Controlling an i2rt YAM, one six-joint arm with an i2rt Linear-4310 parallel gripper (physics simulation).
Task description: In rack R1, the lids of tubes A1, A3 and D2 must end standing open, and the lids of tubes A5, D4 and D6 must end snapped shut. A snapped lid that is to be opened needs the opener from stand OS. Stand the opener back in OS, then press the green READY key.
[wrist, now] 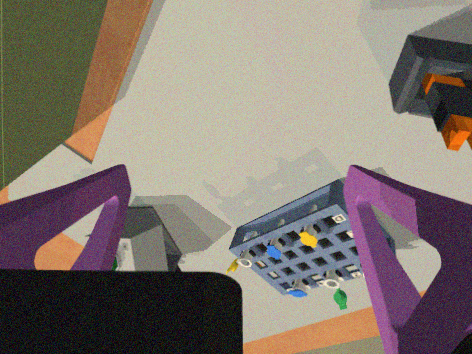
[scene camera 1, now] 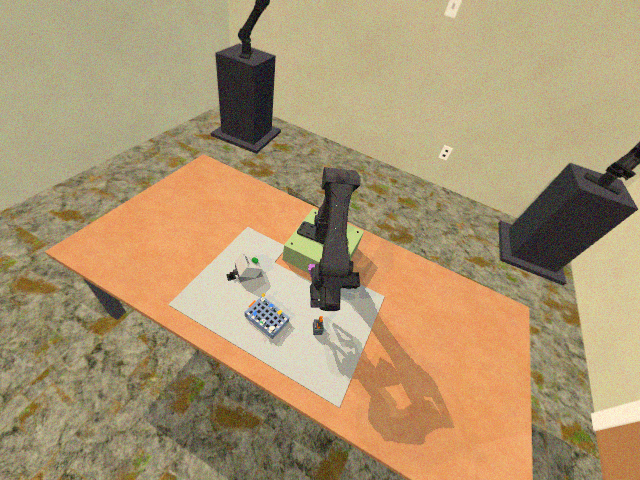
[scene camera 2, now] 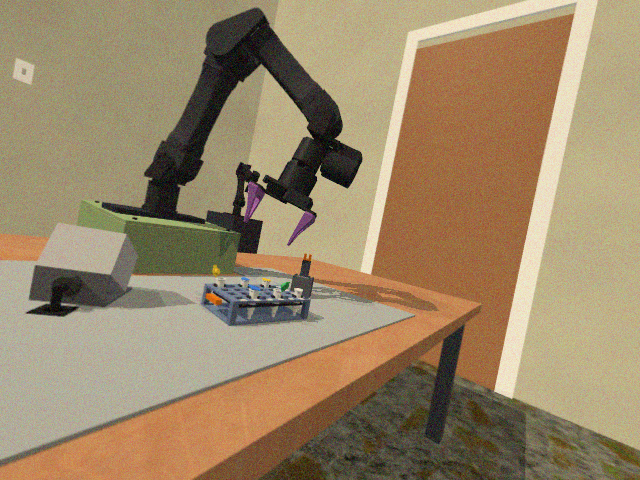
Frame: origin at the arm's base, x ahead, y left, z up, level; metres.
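Seen in the pictures: gripper, fingertip midpoint: (wrist: pixel 237 177) (scene camera 1: pixel 313 291) (scene camera 2: pixel 266 233); arm's base, origin of the base link: (scene camera 1: pixel 322 236) (scene camera 2: pixel 158 216).
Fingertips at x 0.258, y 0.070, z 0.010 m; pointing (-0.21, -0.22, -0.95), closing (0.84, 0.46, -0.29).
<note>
Offsets run from my fingertips to a thing's top centre. "spot": to the spot under its first point. Level surfaces: height alone.
Rack R1 @[0.052 m down, 0.111 m ahead, 0.119 m right] (scene camera 1: pixel 258 318) (scene camera 2: pixel 232 315) (wrist: pixel 290 221) is blue. D6's yellow lid @[0.056 m down, 0.063 m ahead, 0.157 m right] (scene camera 2: pixel 216 270) (wrist: pixel 232 266) and A3's green lid @[0.053 m down, 0.152 m ahead, 0.113 m right] (scene camera 2: pixel 285 285) (wrist: pixel 340 299) stand open. Blue lids lie over D4 @[0.068 m down, 0.080 m ahead, 0.116 m right] (scene camera 2: pixel 245 279) (wrist: pixel 273 251) and A5 @[0.064 m down, 0.131 m ahead, 0.150 m right] (scene camera 2: pixel 253 287) (wrist: pixel 298 293), a yellow lid over D2 @[0.068 m down, 0.089 m ahead, 0.079 m right] (scene camera 2: pixel 266 280) (wrist: pixel 308 239); whether snapped is unclear. A1 @[0.068 m down, 0.151 m ahead, 0.075 m right] (scene camera 1: pixel 271 328) (scene camera 2: pixel 298 291) looks white; a finger hides it in the wrist view. The orange-tipped opener @[0.025 m down, 0.068 m ahead, 0.060 m left] (scene camera 1: pixel 320 319) (scene camera 2: pixel 306 266) (wrist: pixel 454 102) stands in stand OS @[0.070 m down, 0.068 m ahead, 0.060 m left] (scene camera 1: pixel 317 330) (scene camera 2: pixel 302 285) (wrist: pixel 400 75). My gripper (scene camera 2: pixel 267 233) (wrist: pixel 237 177) is open and empty, high above the mat. The READY key (scene camera 1: pixel 254 259) (wrist: pixel 114 263) is green.
A grey angled housing @[spot: 0.040 m down, 0.003 m ahead, 0.251 m right] (scene camera 1: pixel 248 269) (scene camera 2: pixel 87 250) (wrist: pixel 150 245) stands beside the rack, with a small black object @[spot: 0.101 m down, 0.024 m ahead, 0.311 m right] (scene camera 1: pixel 231 276) (scene camera 2: pixel 59 299) next to it. The green arm base (scene camera 1: pixel 299 254) (scene camera 2: pixel 180 248) (wrist: pixel 45 75) stands behind the pale mat @[0.109 m down] (scene camera 1: pixel 206 294) (scene camera 2: pixel 155 361) (wrist: pixel 225 90).
</note>
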